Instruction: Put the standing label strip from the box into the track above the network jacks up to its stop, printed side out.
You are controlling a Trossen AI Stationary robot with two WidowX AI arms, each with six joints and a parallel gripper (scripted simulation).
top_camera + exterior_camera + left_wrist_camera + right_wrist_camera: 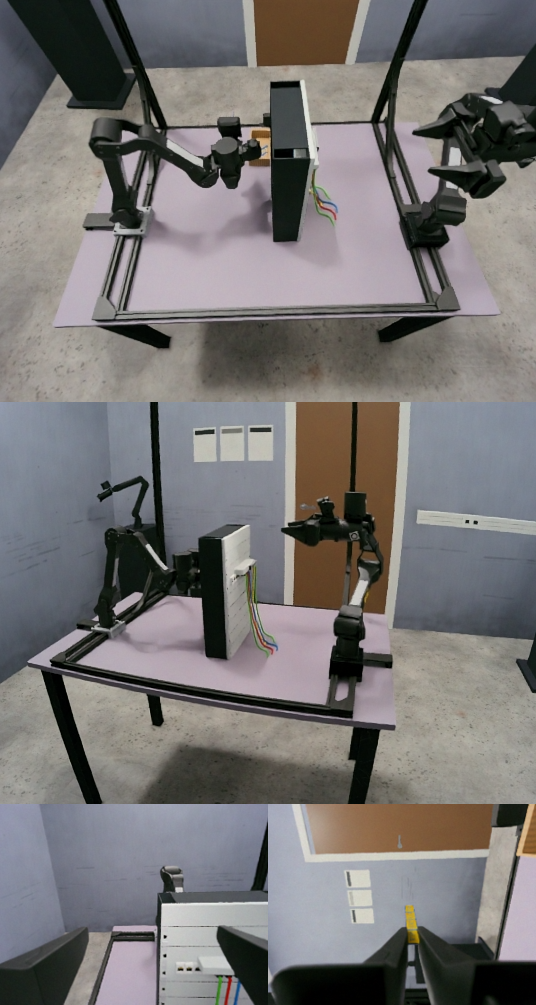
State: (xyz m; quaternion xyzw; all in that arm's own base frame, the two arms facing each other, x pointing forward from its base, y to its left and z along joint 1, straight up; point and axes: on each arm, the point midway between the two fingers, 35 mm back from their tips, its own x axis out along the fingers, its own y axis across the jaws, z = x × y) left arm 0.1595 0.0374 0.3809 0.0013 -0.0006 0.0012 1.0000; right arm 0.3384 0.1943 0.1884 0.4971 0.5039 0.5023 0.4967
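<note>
Right now my right hand is 5 cm past the yellow label strip. From my right hand the other things lie so: white jack panel 20 cm to the left, 13 cm ahead, 2 cm below.
Right now the yellow label strip is 320 mm behind my left hand, 440 mm to the right of it and 230 mm below it. Also, from my left hand: white jack panel: 140 mm behind, 230 mm to the right, 250 mm below.
</note>
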